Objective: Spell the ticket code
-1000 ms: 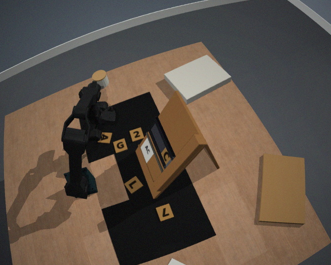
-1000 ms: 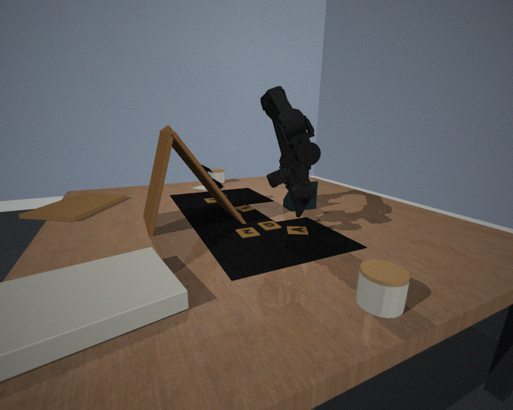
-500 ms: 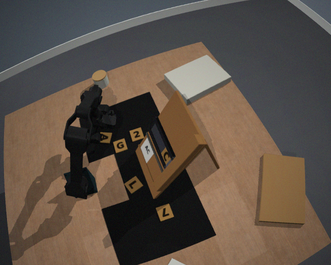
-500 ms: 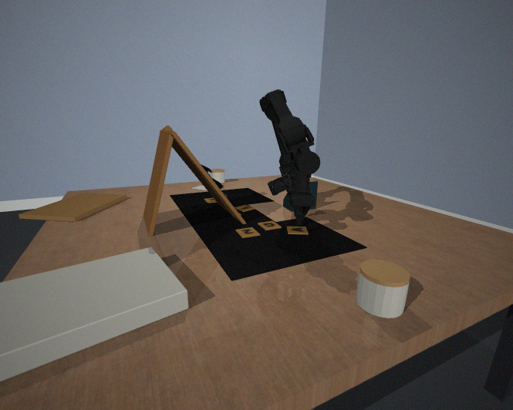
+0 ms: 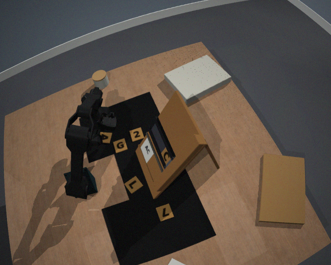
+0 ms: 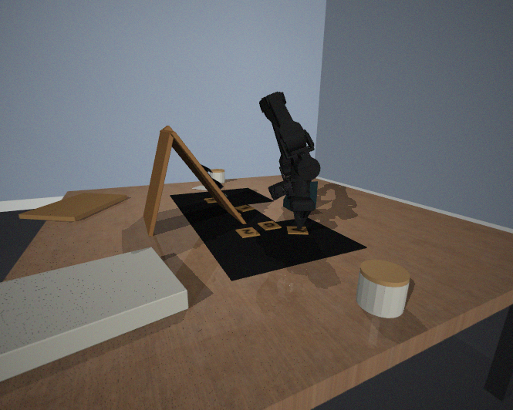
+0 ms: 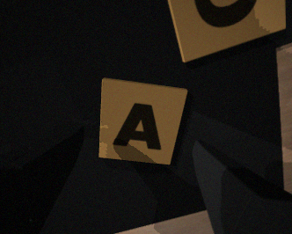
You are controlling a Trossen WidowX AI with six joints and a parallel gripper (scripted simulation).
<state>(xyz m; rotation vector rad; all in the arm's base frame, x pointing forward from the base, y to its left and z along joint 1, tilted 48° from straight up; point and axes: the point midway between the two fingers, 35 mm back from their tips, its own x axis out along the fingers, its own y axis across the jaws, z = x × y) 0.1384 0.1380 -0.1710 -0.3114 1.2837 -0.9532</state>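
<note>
Right now the tile is 150 mm ahead of my gripper tip, 40 mm to the right of it and 20 mm below it. Round my gripper tip: white ticket: 170 mm ahead, 170 mm to the right, 50 mm above; flat tan panel: 650 mm ahead, 520 mm to the right, 20 mm below; black mat: 70 mm ahead, 210 mm to the right, 20 mm below.
</note>
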